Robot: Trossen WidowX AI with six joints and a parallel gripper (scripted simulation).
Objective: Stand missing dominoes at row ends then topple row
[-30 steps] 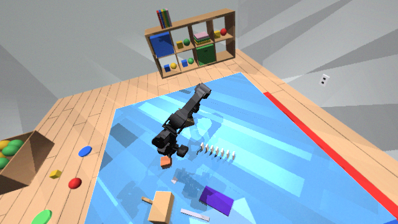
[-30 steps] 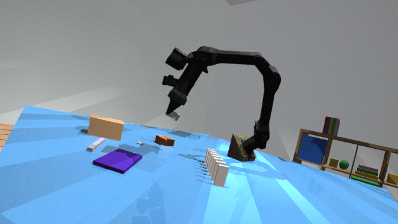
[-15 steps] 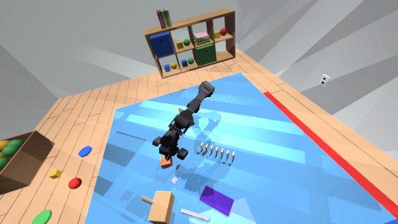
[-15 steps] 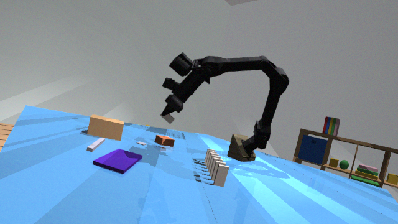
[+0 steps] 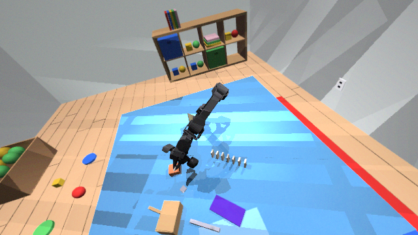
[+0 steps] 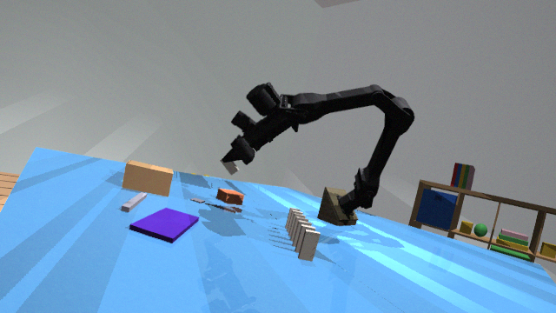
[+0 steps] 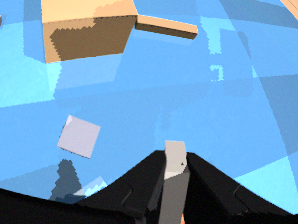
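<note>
My gripper tip is now 5 cm short of the small grey tile, 1 cm to the right of it and 12 cm above it. Round my gripper tip: orange block 7 cm behind, 4 cm to the right, 10 cm below; tan box 18 cm ahead, 4 cm to the right, 9 cm below; grey bar 23 cm ahead, 11 cm to the left, 11 cm below.
</note>
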